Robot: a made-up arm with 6 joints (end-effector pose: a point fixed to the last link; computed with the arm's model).
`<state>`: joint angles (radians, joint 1 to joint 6).
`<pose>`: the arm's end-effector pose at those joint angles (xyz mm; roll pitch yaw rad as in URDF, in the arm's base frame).
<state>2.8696 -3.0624 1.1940 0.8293 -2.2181 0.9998</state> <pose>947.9 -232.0 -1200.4 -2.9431 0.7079 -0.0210</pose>
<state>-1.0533 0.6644 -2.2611 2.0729 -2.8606 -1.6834</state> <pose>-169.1 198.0 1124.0 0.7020 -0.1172 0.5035</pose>
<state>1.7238 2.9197 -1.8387 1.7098 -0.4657 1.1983</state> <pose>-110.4 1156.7 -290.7 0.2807 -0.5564 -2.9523</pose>
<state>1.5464 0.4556 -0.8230 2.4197 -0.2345 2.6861</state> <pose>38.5 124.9 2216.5 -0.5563 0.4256 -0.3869</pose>
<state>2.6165 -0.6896 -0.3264 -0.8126 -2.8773 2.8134</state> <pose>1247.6 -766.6 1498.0 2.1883 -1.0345 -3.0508</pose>
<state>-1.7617 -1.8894 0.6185 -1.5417 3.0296 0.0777</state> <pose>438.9 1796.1 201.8 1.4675 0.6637 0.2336</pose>
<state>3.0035 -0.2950 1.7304 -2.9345 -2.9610 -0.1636</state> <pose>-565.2 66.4 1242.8 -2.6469 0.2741 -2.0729</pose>
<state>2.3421 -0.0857 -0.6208 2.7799 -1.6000 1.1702</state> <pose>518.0 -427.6 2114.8 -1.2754 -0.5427 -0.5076</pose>
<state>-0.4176 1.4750 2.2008 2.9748 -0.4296 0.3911</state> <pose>401.1 -215.3 -591.4 2.9953 0.6051 0.3186</pose>
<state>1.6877 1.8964 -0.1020 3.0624 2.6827 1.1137</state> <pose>-180.5 1849.5 -315.8 -0.1131 0.9876 -0.7580</pose>
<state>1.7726 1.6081 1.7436 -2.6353 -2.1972 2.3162</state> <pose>-195.3 718.8 -683.2 0.0890 0.1048 -0.2051</pose>
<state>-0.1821 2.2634 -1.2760 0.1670 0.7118 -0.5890</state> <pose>1707.2 -270.9 30.1 -2.4367 0.2636 -1.8975</pose>
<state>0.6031 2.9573 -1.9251 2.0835 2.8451 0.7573</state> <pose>790.7 507.6 -354.4 1.4909 0.5354 -0.7254</pose>
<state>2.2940 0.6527 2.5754 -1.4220 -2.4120 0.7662</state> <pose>-420.1 279.5 150.6 -0.5980 0.9548 -2.5432</pose>
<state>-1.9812 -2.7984 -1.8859 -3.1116 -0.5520 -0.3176</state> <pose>-287.8 -674.2 -863.7 1.4401 -0.5033 -0.4662</pose>
